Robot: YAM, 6 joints.
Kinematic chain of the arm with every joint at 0, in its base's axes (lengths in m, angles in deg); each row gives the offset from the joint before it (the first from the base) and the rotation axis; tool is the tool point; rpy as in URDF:
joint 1: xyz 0 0 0.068 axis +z
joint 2: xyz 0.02 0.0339 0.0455 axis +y
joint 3: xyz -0.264 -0.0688 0 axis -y
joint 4: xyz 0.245 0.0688 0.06 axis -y
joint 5: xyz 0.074 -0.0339 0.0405 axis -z
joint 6: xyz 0.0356 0 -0.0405 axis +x
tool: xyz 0 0 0 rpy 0 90 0
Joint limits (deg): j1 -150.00..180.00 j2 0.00..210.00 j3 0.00..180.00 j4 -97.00..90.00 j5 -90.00..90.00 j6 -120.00..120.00
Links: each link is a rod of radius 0.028 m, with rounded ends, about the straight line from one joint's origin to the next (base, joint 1, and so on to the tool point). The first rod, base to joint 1, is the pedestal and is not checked.
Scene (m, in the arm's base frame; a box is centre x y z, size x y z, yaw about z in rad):
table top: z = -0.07
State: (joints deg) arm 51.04 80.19 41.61 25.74 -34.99 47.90
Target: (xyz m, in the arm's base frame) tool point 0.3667 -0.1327 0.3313
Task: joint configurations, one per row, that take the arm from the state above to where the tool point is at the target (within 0.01 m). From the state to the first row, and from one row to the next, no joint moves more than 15 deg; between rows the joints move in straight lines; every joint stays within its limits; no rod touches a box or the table.
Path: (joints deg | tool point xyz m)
1: 36.38 82.92 46.85 26.64 -33.33 47.90 | 0.2486 0.2074 0.2627
2: 21.73 85.64 52.10 27.55 -31.66 47.90 | 0.3099 0.1436 0.2805
3: 7.07 88.37 57.34 28.45 -30.00 47.90 | 0.3532 0.0617 0.2978
4: -7.59 91.10 62.58 29.36 -28.34 47.90 | 0.3733 -0.0327 0.3147
5: -22.24 93.83 67.83 30.26 -26.68 47.90 | 0.3667 -0.1327 0.3313

